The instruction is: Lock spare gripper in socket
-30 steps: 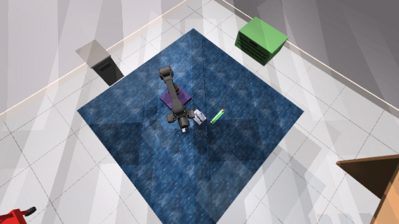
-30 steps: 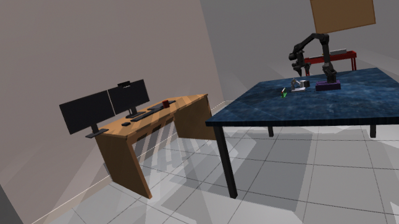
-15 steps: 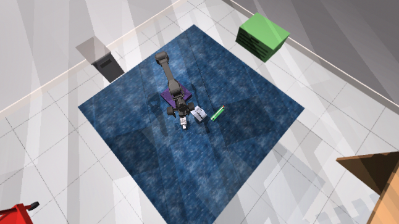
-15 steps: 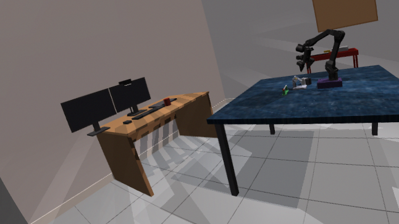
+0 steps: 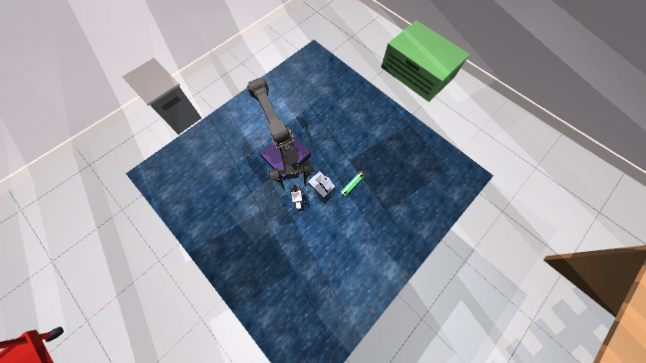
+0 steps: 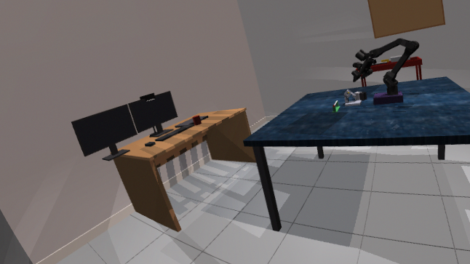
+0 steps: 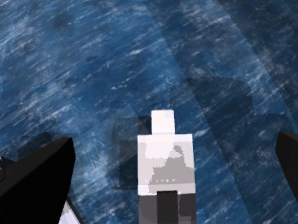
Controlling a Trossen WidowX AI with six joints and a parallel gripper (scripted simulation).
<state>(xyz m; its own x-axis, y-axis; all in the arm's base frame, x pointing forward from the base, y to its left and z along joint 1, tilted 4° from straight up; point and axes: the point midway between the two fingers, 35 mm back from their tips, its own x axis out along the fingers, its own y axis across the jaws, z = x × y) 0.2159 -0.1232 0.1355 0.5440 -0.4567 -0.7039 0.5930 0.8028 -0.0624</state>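
Right now the spare gripper is 120 mm below my gripper tip. From my gripper tip the other things lie so: mount 60 mm ahead, 130 mm to the left, 100 mm below; green rest 150 mm ahead, 230 mm to the left, 130 mm below.
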